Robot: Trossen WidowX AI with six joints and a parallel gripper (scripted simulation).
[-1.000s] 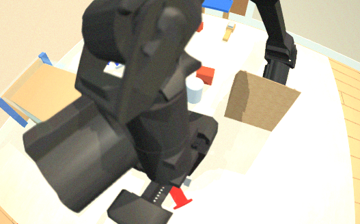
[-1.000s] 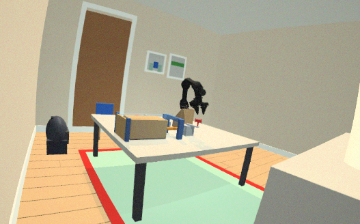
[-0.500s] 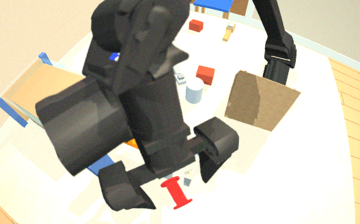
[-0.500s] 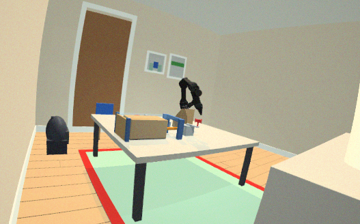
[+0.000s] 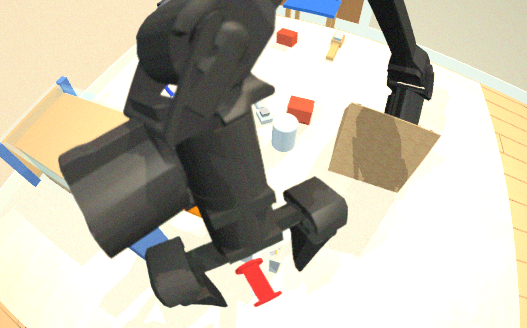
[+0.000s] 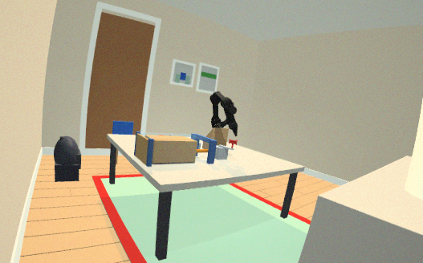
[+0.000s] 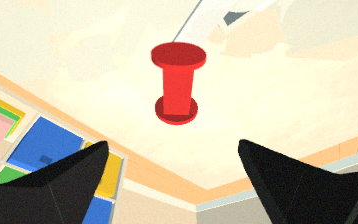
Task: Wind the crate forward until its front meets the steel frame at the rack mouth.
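Right now the red spool-shaped grip is 1 cm ahead of my gripper tip, 1 cm to the right of it and 7 cm below it. The rest, counted from my gripper tip: grey winch (1 cm ahead, 12 cm to the right, 17 cm below); winch handle (2 cm ahead, 5 cm to the right, 9 cm below); blue steel frame (19 cm ahead, 12 cm to the right, 9 cm below).
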